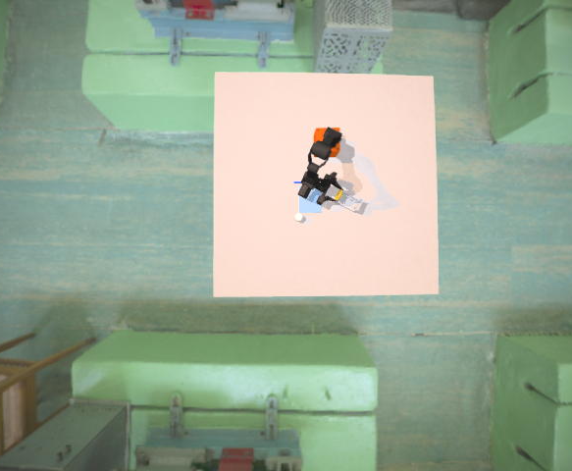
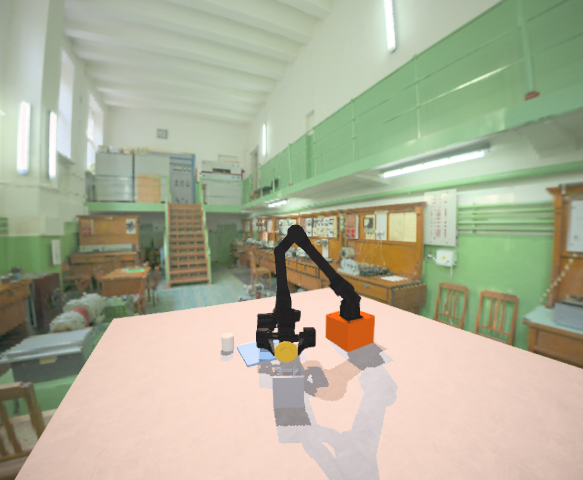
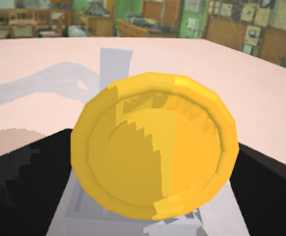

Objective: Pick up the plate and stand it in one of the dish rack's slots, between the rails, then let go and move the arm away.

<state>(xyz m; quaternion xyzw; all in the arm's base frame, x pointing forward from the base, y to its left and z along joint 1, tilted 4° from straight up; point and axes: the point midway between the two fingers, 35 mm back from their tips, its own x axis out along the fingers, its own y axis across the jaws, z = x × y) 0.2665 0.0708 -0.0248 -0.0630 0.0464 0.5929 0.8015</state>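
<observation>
Right now my gripper tip is 6 cm to the right of the grey dish rack, 4 cm above it and 1 cm short of it. Round my gripper tip: plate (1 cm to the right); white cup (21 cm to the right, 15 cm ahead, 4 cm below).
</observation>
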